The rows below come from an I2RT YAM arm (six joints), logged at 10 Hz.
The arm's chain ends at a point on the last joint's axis. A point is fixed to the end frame.
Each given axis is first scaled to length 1.
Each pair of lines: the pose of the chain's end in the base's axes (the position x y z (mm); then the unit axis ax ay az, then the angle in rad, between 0 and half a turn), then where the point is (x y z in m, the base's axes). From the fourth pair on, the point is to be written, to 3 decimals.
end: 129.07, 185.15, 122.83, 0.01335, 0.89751, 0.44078, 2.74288
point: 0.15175 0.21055 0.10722
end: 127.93, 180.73, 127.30, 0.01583, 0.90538, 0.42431, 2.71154
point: 0.15157 0.20503 0.11135
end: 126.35, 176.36, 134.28, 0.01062, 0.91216, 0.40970, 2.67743
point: 0.15077 0.19985 0.11830
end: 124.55, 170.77, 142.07, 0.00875, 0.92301, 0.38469, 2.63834
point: 0.150 0.193 0.126
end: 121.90, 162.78, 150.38, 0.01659, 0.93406, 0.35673, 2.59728
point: 0.149 0.183 0.134
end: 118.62, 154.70, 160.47, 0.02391, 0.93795, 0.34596, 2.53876
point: 0.147 0.173 0.145
